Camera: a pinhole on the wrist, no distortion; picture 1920 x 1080 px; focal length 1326.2 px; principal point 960.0 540.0 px. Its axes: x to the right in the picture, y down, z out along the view. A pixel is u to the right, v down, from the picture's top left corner.
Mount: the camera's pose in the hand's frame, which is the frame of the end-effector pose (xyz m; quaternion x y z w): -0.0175 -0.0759 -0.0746 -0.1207 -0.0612 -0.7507 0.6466
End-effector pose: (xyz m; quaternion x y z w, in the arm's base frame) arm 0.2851 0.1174 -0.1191 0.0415 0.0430 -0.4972 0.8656
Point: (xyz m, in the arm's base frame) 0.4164 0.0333 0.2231
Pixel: 805 718
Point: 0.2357 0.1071 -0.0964
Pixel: 932 384
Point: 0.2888 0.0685 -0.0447
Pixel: 793 802
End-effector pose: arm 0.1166 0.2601 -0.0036 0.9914 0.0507 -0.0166 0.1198
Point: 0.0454 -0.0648 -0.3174
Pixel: 529 158
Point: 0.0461 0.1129 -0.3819
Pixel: 1001 271
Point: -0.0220 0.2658 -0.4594
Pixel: 1510 198
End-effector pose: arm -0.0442 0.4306 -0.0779 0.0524 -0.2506 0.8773 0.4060
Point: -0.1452 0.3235 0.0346
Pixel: 464 555
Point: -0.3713 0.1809 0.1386
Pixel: 284 648
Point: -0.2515 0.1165 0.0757
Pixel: 306 269
